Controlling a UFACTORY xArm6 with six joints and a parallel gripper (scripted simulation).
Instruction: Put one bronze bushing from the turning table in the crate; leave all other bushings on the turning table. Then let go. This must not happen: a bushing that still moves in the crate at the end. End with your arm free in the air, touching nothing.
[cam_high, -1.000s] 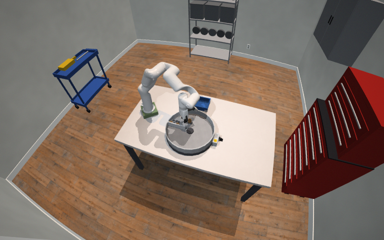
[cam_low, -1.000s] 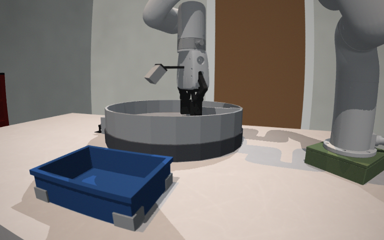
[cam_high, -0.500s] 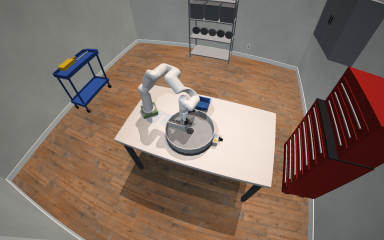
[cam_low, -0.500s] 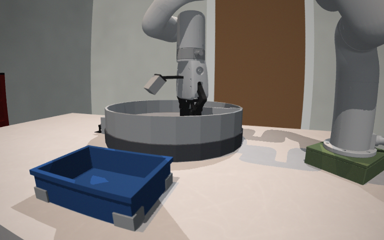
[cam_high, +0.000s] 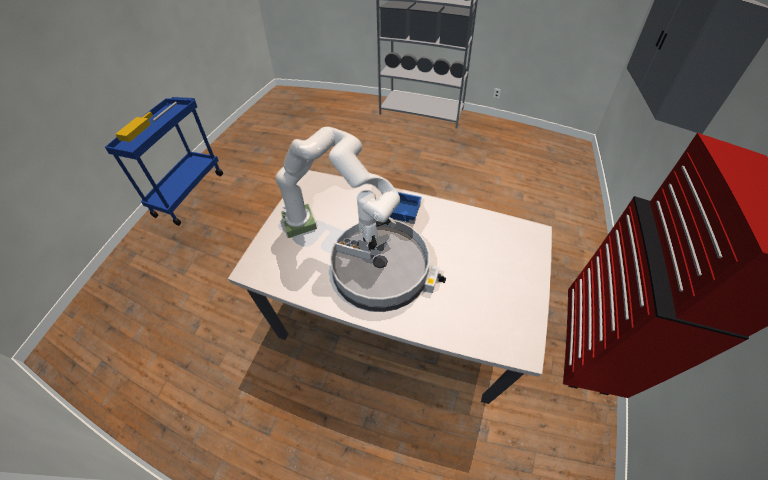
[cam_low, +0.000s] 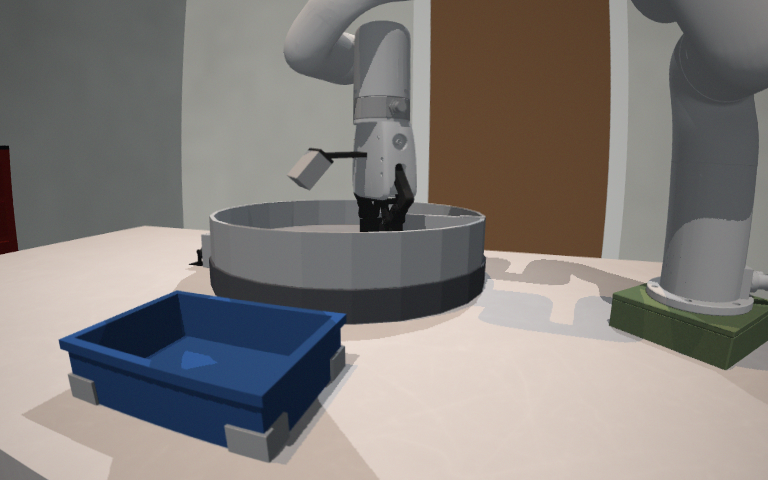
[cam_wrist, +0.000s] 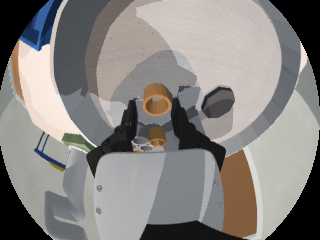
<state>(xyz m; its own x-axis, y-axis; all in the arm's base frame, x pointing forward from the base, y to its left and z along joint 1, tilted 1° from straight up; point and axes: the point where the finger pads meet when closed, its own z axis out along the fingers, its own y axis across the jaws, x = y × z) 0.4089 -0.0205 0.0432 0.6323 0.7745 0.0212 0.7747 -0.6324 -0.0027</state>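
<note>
The blue crate lies 20 mm ahead of my hand, 300 mm to the left of it and 60 mm below it. Also, from my hand: turning table disc 80 mm ahead, 70 mm to the right, 30 mm below.
</note>
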